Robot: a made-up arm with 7 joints.
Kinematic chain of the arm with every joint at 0, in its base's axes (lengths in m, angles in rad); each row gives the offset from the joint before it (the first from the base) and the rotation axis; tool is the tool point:
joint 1: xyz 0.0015 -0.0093 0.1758 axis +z
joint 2: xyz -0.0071 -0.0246 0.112 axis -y
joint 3: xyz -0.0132 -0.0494 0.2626 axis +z
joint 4: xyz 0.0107 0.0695 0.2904 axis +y
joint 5: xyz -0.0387 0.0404 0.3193 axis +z
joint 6: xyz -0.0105 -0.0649 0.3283 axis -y
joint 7: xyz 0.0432 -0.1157 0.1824 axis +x
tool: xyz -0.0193 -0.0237 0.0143
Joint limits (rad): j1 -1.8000..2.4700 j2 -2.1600..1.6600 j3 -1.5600..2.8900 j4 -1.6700..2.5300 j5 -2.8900..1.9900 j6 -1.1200..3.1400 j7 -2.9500..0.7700
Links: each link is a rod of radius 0.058 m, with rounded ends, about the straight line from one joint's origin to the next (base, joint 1, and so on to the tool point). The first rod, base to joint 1, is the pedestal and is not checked.
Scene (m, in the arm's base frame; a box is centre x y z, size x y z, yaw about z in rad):
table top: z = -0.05
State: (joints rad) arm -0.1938 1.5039 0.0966 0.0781 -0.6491 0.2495 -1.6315
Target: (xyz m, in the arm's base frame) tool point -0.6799 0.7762 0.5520
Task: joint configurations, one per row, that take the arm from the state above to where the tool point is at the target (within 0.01 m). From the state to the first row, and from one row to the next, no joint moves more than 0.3 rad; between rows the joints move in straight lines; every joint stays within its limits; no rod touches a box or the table.
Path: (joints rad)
1: -0.2517 1.2692 -0.0675 -0.2029 -0.6724 0.4067 -1.6427
2: -0.3097 1.0345 -0.2315 -0.4840 -0.6957 0.5640 -1.6540
3: -0.3676 0.7998 -0.3956 -0.7650 -0.7190 0.7212 -1.6652
4: -0.4255 0.5651 -0.5596 -1.0461 -0.7423 0.8785 -1.6765

